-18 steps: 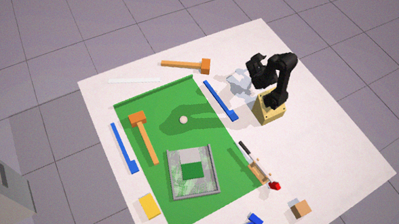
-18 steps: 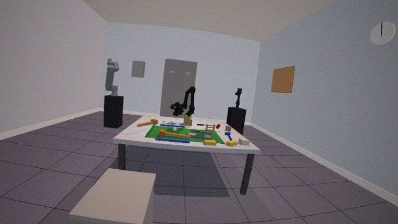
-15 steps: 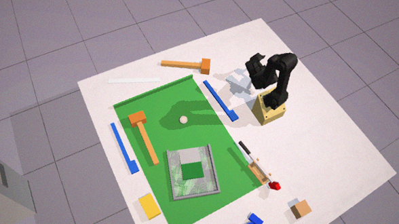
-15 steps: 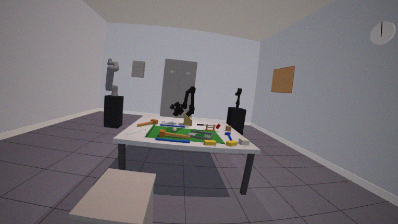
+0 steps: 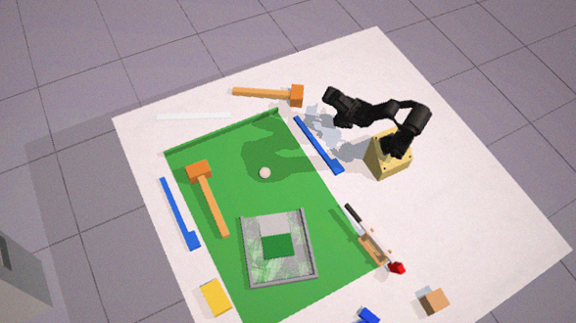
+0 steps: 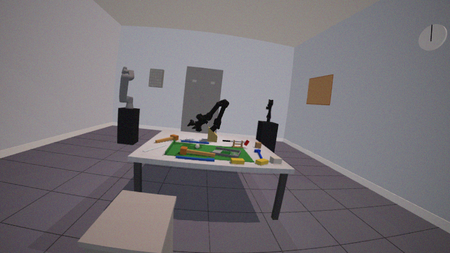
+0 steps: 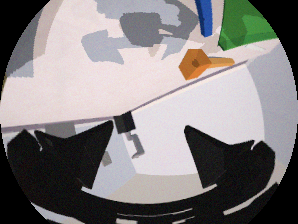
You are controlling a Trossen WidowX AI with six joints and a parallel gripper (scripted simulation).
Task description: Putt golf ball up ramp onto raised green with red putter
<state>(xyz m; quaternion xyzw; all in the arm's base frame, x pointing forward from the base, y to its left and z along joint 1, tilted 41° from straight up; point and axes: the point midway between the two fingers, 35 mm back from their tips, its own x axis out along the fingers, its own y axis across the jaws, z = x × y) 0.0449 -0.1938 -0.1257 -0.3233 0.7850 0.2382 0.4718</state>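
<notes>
Now: gripper tip 53 cm to the right of the wooden stand, 19 cm short of it and 10 cm above it. The rest, counted from my gripper tip: white golf ball (39 cm ahead, 11 cm to the left, 11 cm below); then green mat (45 cm ahead, 22 cm to the left, 14 cm below); then white strip (51 cm ahead, 26 cm to the right, 14 cm below).
</notes>
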